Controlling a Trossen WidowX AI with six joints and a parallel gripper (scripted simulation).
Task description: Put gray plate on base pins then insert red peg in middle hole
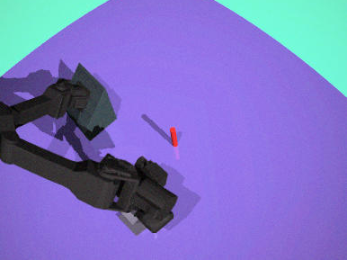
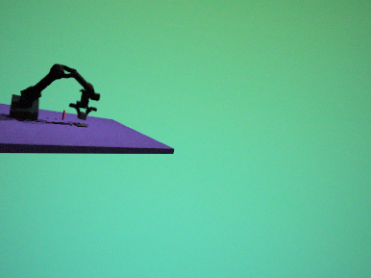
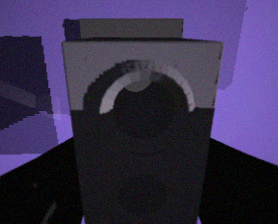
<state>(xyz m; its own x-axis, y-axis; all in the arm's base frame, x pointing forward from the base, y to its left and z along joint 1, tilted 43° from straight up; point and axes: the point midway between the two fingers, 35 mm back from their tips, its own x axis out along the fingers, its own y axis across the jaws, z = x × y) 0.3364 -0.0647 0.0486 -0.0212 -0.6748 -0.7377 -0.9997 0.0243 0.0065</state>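
Now: gripper tip 5 cm above the base. From my gripper tip the other things lie so: red peg (9 cm behind, 19 cm to the left, 2 cm below); then gray plate (3 cm above).
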